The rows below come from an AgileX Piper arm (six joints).
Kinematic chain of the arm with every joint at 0, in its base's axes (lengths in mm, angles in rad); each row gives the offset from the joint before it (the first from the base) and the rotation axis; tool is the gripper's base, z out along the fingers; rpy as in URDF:
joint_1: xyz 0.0 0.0 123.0 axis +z
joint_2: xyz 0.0 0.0 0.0 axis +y
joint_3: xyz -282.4 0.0 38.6 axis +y
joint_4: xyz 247.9 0.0 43.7 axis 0.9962 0 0.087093
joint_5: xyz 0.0 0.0 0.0 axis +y
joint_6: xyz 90.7 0.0 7.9 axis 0.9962 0 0.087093
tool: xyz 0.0 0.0 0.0 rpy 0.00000 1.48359 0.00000
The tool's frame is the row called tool.
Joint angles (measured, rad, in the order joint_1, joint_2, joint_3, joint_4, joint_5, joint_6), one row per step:
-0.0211 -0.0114 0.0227 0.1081 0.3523 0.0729
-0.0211 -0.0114 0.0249 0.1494 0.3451 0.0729
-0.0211 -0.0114 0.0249 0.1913 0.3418 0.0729
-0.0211 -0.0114 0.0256 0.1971 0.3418 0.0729
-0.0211 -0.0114 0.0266 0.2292 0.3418 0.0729
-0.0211 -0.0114 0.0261 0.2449 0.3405 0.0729
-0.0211 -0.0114 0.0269 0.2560 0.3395 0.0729
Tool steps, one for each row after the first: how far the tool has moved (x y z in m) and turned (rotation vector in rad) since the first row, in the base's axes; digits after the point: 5 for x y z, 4 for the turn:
0.00023 0.00119 0.00005 0.0411 -0.0058 0.0022
0.00032 0.00241 0.00055 0.0829 -0.0099 0.0047
0.00033 0.00258 0.00035 0.0887 -0.0094 0.0050
0.00035 0.00354 0.00022 0.1207 -0.0090 0.0072
0.00038 0.00398 0.00061 0.1364 -0.0111 0.0081
0.00041 0.00428 0.00051 0.1475 -0.0115 0.0086

